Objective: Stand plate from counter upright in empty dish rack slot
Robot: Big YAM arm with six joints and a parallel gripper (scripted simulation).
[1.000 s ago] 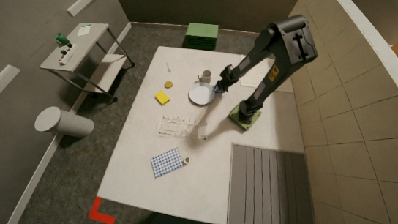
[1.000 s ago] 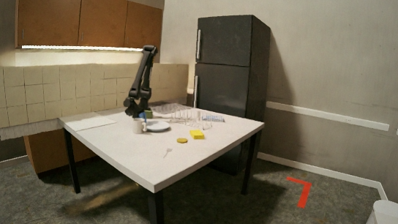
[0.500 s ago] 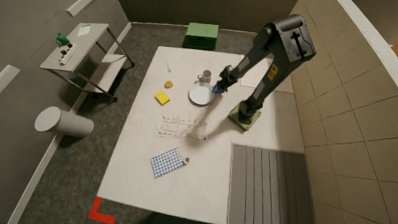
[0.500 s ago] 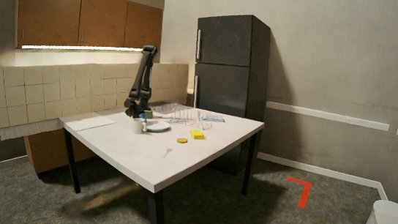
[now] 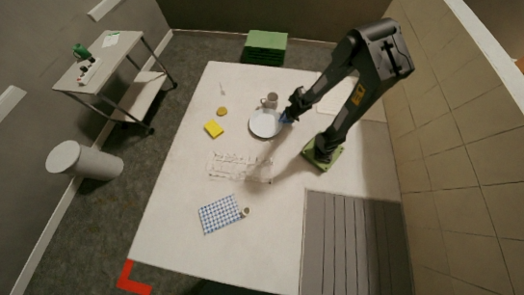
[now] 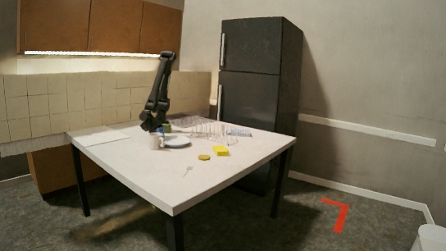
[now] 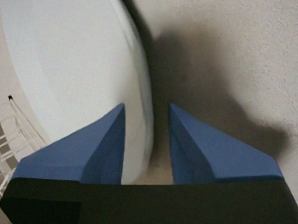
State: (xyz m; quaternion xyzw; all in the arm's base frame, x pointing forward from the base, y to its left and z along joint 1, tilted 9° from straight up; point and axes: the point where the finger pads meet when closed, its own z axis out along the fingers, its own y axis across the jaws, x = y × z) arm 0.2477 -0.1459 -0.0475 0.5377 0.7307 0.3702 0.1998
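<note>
The white mug is 110 mm to the right of my hand, 80 mm ahead of it and 20 mm above it. Also, from my hand: white cup: 520 mm to the left, 70 mm ahead, 10 mm below; spoon: 440 mm ahead, 180 mm to the right, 20 mm below; yellow disc: 380 mm ahead, 10 mm below.
</note>
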